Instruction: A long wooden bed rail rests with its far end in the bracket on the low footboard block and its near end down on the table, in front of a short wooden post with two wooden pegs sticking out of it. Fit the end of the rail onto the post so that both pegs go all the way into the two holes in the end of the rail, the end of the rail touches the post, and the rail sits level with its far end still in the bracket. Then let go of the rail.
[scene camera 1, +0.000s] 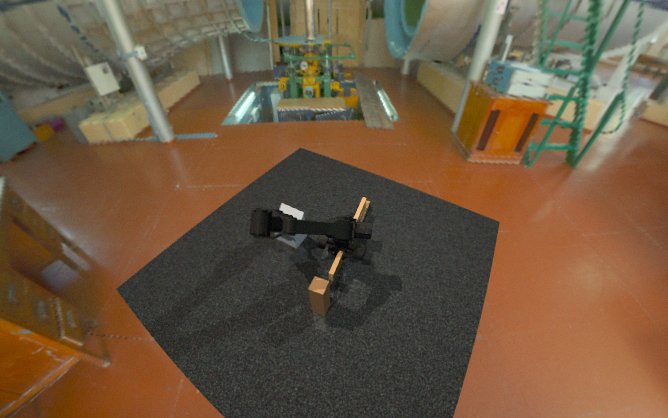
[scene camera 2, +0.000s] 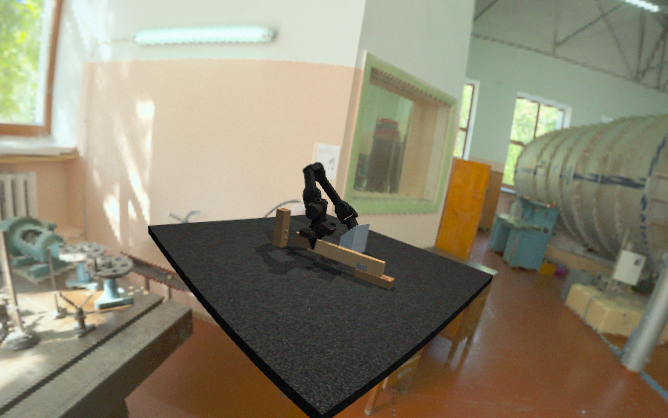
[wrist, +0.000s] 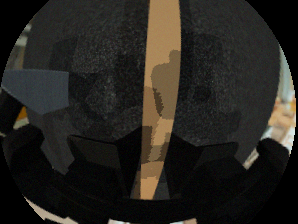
Observation:
I see my gripper (wrist: 151, 129), a wooden rail (scene camera 2: 375, 266) and a wooden post (scene camera 2: 280, 239).
The wooden post is seen too in scene camera 1 (scene camera 1: 319, 292).

